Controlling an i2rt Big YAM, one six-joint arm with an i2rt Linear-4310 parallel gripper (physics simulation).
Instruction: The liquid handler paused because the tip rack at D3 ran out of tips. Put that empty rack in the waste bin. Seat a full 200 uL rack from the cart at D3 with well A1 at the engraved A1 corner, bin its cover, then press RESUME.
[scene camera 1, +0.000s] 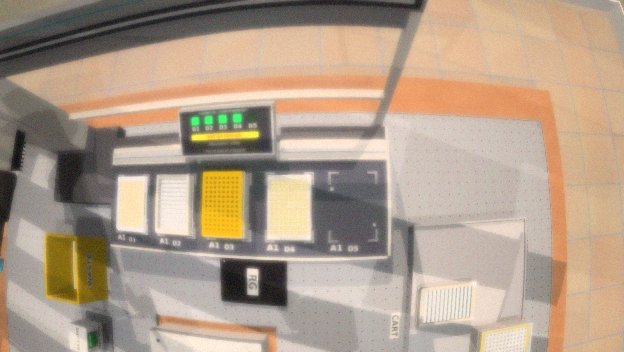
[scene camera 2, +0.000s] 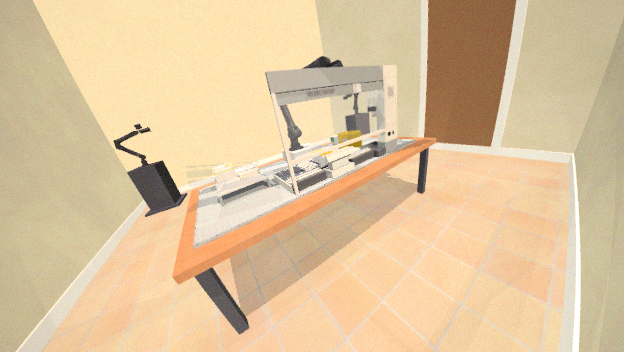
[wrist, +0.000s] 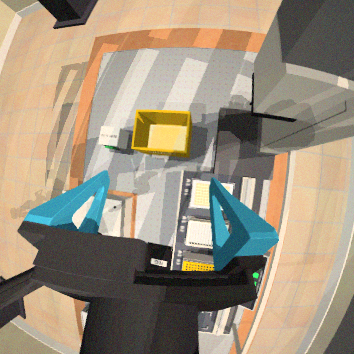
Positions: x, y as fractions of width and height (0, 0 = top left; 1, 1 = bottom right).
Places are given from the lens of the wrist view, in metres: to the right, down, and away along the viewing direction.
gripper (wrist: 0.45, 0.50): -0.02, 0.00, 0.15
yellow waste bin (wrist: 0.41, 0.33): -0.11, -0.18, 0.52
resume button box (wrist: 0.34, 0.40): -0.19, -0.11, 0.52
clear enclosure (wrist: 0.85, 0.84): 0.24, 0.24, 0.24
The marked spots on the resume button box and the clear enclosure are 0.62 m apart.
